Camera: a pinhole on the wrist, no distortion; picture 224 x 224 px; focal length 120.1 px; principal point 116.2 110.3 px. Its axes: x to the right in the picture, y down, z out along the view. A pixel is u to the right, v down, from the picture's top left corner.
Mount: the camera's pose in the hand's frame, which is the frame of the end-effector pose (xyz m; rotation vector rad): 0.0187 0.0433 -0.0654 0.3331 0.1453 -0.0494
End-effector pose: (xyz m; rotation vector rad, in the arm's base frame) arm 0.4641 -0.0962 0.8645 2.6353 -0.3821 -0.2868
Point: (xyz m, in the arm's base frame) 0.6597 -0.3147 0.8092
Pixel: outside the picture
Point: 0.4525 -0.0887 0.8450
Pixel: 64 73
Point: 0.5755 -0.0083 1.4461
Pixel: behind the camera
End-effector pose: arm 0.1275 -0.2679 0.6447 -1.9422 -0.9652 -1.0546
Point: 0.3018 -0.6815 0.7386
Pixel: behind the camera
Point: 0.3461 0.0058 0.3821
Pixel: 68 175
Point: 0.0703 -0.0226 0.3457
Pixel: 21 102
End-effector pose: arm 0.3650 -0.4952 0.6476 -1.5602 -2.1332 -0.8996
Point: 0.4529 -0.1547 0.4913
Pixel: 127 172
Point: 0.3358 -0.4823 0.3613
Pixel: 29 84
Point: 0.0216 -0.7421 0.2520
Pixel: outside the picture
